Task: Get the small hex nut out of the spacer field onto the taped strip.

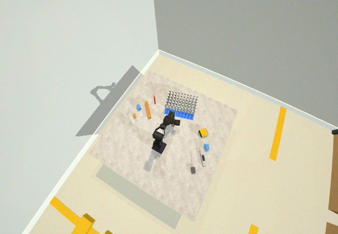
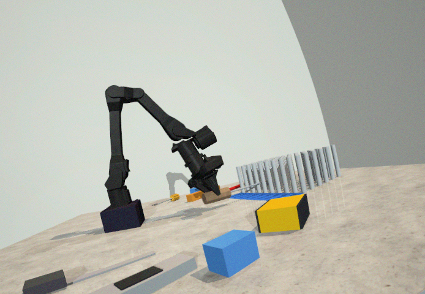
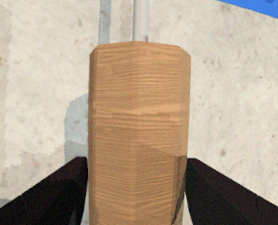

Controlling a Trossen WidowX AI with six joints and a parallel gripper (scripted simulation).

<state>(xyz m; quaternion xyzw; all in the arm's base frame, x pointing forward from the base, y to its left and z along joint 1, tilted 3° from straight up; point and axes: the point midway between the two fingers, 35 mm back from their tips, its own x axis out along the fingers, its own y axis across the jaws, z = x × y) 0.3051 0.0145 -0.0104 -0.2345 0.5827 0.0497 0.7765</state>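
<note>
Now: gripper tip 14 cm short of the blue taped strip, 1 cm to the right of it and 4 cm above it. Round my gripper tip: orange bar 3 cm behind, 35 cm to the left, 2 cm below; then wooden-handled tool 10 cm ahead, 4 cm to the left; then yellow-and-black box 9 cm ahead, 34 cm to the right, 1 cm below.
</note>
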